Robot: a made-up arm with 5 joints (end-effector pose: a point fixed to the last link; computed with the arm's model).
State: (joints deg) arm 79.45 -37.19 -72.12 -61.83 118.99
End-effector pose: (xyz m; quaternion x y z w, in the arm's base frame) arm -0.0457 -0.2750 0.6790 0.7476 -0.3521 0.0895 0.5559
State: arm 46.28 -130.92 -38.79 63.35 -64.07
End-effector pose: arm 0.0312 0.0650 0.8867 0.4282 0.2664 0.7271 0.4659
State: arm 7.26 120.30 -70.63 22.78 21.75
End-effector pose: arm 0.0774 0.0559 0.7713 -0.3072 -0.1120 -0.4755 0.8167
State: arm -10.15 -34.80 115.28 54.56 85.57
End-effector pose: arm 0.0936 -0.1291 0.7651 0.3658 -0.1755 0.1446 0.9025
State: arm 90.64 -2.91 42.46 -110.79 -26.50
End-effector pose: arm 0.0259 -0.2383 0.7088 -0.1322 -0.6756 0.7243 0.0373
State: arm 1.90 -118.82 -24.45 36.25 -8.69
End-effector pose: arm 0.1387 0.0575 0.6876 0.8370 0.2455 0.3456 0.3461
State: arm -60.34 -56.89 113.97 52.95 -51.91
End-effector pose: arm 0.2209 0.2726 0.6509 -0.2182 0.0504 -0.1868 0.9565
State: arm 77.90 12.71 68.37 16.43 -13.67
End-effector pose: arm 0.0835 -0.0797 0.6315 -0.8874 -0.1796 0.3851 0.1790
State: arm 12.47 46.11 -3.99 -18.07 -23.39
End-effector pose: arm 0.0337 0.0988 0.5741 -0.6390 -0.1401 0.0408 0.7552
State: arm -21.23 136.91 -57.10 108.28 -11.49
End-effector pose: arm 0.0510 -0.1194 0.5813 -0.0178 0.6023 -0.6380 0.4794
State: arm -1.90 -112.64 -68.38 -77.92 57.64
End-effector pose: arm -0.1802 0.0193 0.5546 -0.8298 0.0446 0.5563 0.0004
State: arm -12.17 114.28 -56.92 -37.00 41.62
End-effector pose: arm -0.0608 0.1633 0.7546 -0.3178 -0.3227 -0.0783 0.8881
